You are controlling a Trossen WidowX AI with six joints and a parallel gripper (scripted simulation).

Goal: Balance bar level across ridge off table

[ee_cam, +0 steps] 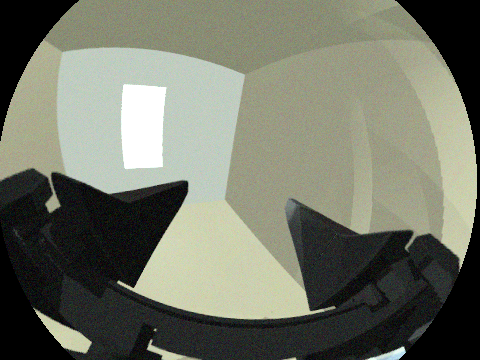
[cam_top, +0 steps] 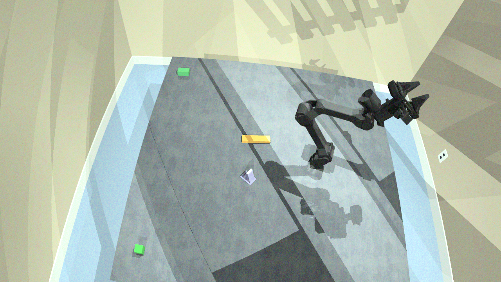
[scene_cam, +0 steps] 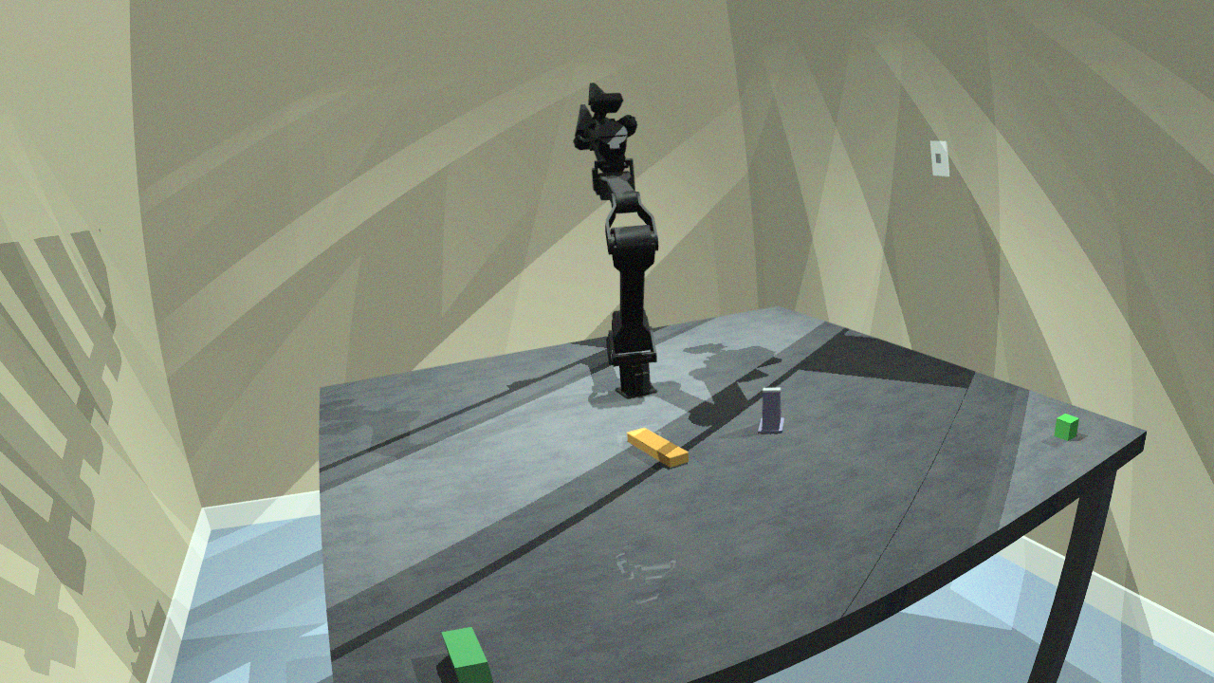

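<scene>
Right now my gripper tip is 520 mm short of the bar, 130 mm to the left of it and 610 mm above it.
</scene>
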